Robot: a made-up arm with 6 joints.
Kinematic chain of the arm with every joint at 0, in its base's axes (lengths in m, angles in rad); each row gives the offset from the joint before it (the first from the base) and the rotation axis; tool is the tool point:
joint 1: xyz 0 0 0.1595 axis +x
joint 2: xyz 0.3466 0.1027 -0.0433 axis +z
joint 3: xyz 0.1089 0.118 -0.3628 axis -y
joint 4: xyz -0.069 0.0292 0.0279 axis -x
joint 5: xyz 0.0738 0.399 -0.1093 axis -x
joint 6: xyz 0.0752 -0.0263 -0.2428 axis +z
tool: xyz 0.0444 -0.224 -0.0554
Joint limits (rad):
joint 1: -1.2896..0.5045
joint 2: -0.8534..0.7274
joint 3: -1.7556..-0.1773
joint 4: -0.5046..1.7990
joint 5: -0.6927..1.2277
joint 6: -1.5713..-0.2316
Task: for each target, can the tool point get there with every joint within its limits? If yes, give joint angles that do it. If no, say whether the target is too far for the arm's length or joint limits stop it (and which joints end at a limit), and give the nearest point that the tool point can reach.
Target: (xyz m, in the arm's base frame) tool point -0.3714 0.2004 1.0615
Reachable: no: joint limits stop it (at a limit: joint 1, joint 3, joint 5, joint 6) | nearest point -0.1698 0.4915 0.2388 | short by 0.896 m
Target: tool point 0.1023 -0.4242 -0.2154
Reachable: yes | joints -0.7958 -0.2761 -0.7340 1.3513 -0.0120 -1.2816
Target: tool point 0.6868 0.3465 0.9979
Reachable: no: joint limits stop it (at a limit: joint 1, joint 2, joint 3, joint 5, joint 6) | nearest point 0.5927 0.7256 0.3531 | short by 0.754 m
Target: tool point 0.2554 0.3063 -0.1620
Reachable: yes | joints 0.0835 0.2234 -1.2303 0.1413 0.9750 -1.1768
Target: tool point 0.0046 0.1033 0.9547
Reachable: no: joint limits stop it (at a limit: joint 1, joint 2, joint 3, joint 5, joint 6) | nearest point 0.1392 -0.2350 0.3896 | short by 0.672 m
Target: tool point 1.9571 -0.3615 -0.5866
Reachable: no: too far | nearest point 0.9922 -0.3472 -0.5572 | short by 0.965 m
